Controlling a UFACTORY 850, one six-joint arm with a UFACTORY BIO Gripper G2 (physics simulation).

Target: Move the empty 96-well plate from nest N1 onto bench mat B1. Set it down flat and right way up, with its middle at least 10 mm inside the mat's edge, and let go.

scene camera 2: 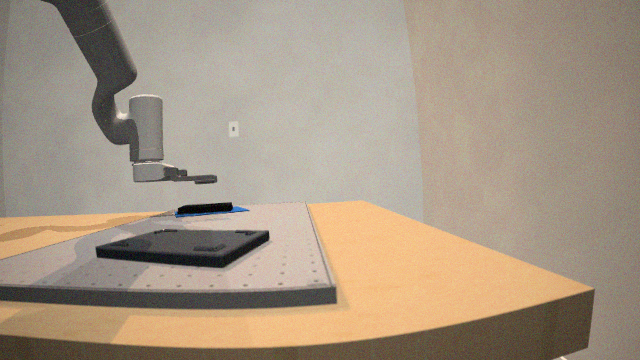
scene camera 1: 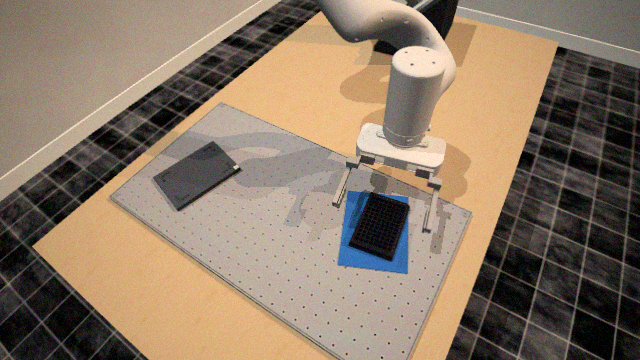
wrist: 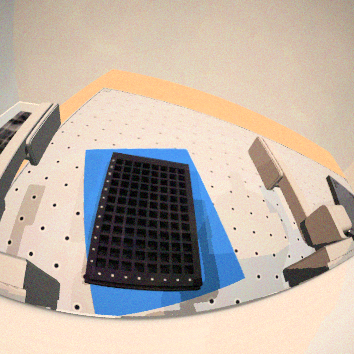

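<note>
The black 96-well plate [scene camera 1: 381, 226] [scene camera 2: 205, 207] [wrist: 145, 220] lies flat with its wells facing up on the blue bench mat B1 [scene camera 1: 362, 260] [scene camera 2: 241, 210] [wrist: 222, 270]. It is turned slightly relative to the mat, and blue shows around it in the wrist view. My gripper [scene camera 1: 381, 217] [scene camera 2: 206, 179] [wrist: 156, 148] is open and empty. It hangs above the plate with a clear gap, its fingers spread wide to either side. The dark nest N1 [scene camera 1: 197, 175] [scene camera 2: 182, 246] has no plate on it.
The mat and nest are on a grey perforated board [scene camera 1: 260, 250] [scene camera 2: 280, 275] [wrist: 150, 120], which lies on a wooden table [scene camera 1: 165, 295] [scene camera 2: 425, 270]. The nest stands at the board's left in the first scene view. Walls stand beyond the table.
</note>
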